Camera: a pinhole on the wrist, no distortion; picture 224 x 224 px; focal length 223.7 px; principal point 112.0 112.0 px. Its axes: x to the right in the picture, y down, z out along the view. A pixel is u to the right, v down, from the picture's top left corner.
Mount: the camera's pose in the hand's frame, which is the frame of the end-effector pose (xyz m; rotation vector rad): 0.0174 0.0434 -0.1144 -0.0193 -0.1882 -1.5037
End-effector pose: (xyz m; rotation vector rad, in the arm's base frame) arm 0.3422 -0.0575 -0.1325 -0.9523 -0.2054 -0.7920
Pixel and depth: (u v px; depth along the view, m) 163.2 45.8 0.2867
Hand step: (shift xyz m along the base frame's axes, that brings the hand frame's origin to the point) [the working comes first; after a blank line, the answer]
In the camera's frame: 0.0656 -0.0848 0.2867

-0.0314 0.1854 0.0458
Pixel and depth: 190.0 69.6 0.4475
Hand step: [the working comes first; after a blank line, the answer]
In the camera's frame: 0.1560 -0.0848 0.4475

-0.0579 0.3048 0.1840
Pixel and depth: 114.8 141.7 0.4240
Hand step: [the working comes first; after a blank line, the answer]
In the camera's frame: 0.0053 0.0563 0.4240

0.1389 0.2640 0.1309
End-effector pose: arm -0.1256 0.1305 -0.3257 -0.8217 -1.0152 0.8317
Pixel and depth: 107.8 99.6 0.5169
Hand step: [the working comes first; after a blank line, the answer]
In the camera's frame: -0.0097 -0.0287 0.5169

-0.4087 0.0639 -0.0103
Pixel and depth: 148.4 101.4 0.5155
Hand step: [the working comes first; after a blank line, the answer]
In the camera's frame: 0.0839 -0.0244 0.5155

-0.3987 0.0336 0.0778
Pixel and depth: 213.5 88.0 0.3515
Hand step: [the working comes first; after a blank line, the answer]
In the camera's frame: 0.1595 -0.0377 0.3515

-0.2342 -0.0295 0.1196
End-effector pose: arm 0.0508 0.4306 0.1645 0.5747 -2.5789 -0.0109
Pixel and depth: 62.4 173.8 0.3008
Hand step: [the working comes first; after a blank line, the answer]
In the camera's frame: -0.0667 0.0831 0.3008

-0.1955 0.0978 -0.1131
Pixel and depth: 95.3 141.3 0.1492
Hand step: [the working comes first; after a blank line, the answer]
In the camera's frame: -0.0111 0.0195 0.1492

-0.0607 0.0574 -0.0116
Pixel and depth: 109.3 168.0 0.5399
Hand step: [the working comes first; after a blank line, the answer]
In the camera's frame: -0.0065 0.1352 0.5399

-0.3247 0.0396 -0.3214
